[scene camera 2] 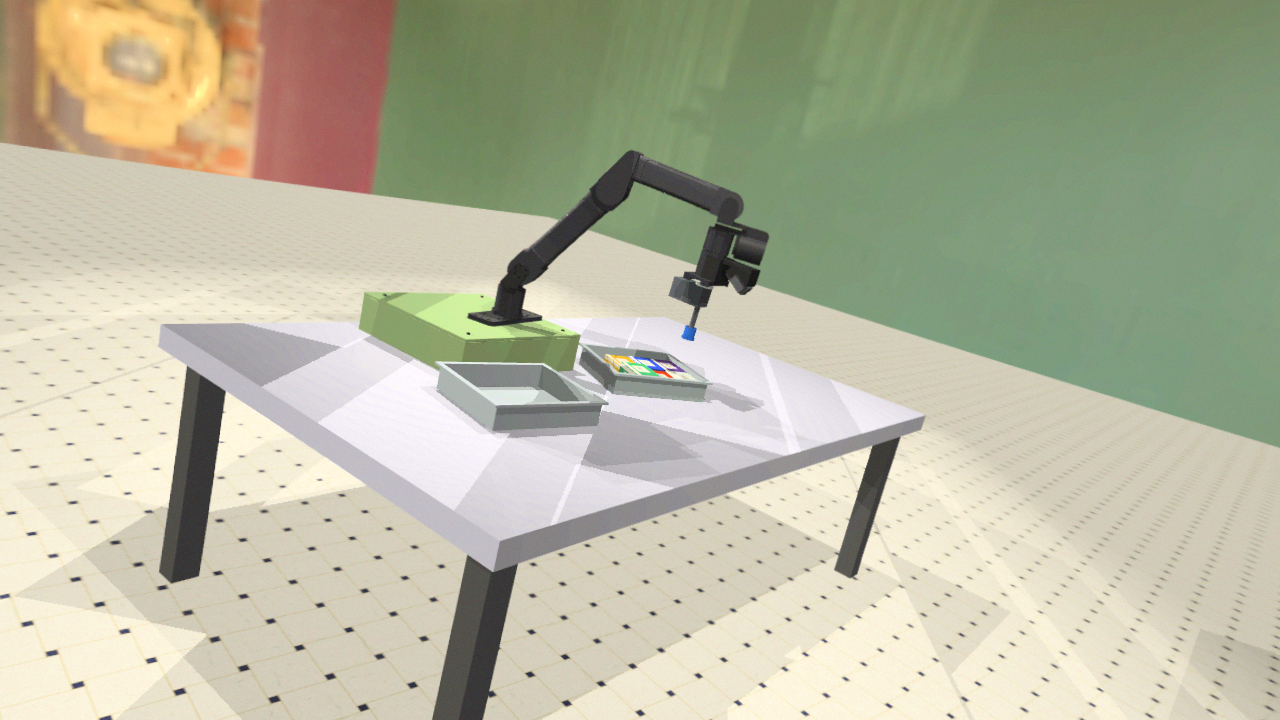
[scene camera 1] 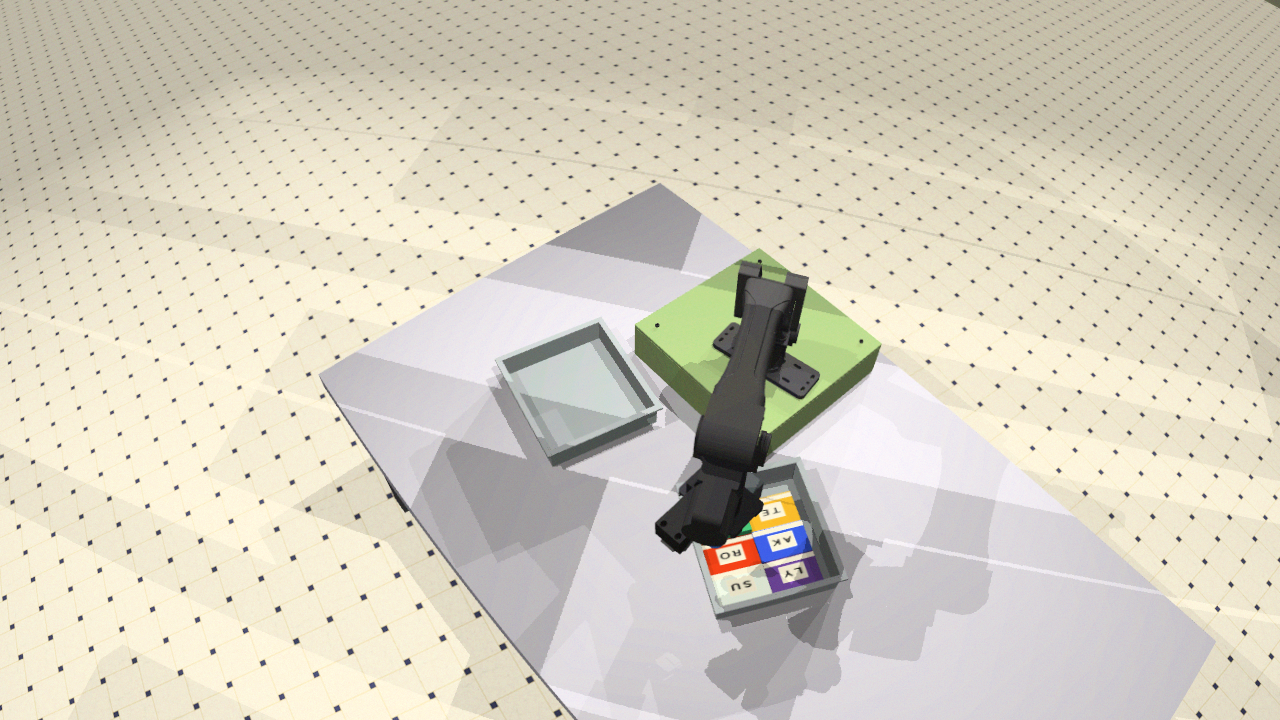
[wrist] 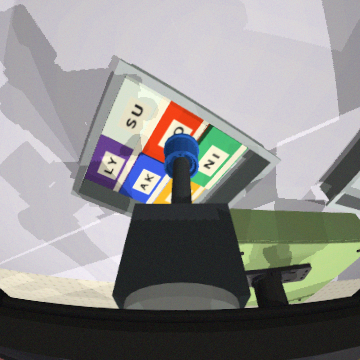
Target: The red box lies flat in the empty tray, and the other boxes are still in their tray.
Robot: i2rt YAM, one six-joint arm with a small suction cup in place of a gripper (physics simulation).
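Places are measured from the arm's base along level axes (x left, y back, z up), in centimetres.
Pixels of known places: end effector, tool point: (scene camera 2: 687,338) (wrist: 180,149); arm's base, origin of the base link: (scene camera 2: 506,318) (wrist: 264,274).
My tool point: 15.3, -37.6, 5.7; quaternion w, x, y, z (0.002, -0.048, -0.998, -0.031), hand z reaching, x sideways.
Ahead of a thing's pixels: the offset from my tool point to its middle, as dx, dy, dz. Level surfaces: height alone.
The red box {+1.2, +4.2, -12.2} (scene camera 1: 731,555) (scene camera 2: 663,374) (wrist: 162,135) lies in the tray of boxes {+2.9, +10.1, -11.8} (scene camera 1: 778,605) (scene camera 2: 662,390) (wrist: 99,120), beside the white {+5.9, +0.5, -12.1} (scene camera 1: 741,584), purple {+11.3, +7.6, -12.1} (scene camera 1: 793,573), blue {+6.6, +11.2, -12.1} (scene camera 1: 783,541), orange {+1.9, +14.8, -12.2} (scene camera 1: 776,512) and green {-3.5, +7.8, -11.6} (wrist: 227,139) boxes. The other tray {-40.8, +14.1, -11.8} (scene camera 1: 608,438) (scene camera 2: 546,416) stands empty. My gripper, a blue suction cup (scene camera 2: 688,333) (wrist: 181,152), is open, with nothing on it. It hangs above the tray of boxes; in the wrist view it covers part of the red box. In scene camera 1 the cup is hidden under the wrist.
The arm stands on a green base block (scene camera 1: 680,344) (scene camera 2: 411,331) (wrist: 295,227), behind the two trays. The empty tray's near wall shows at the right edge of the wrist view. Both trays have raised walls. Shadows cross the table {dz -14.3} (scene camera 1: 429,358) (scene camera 2: 402,438).
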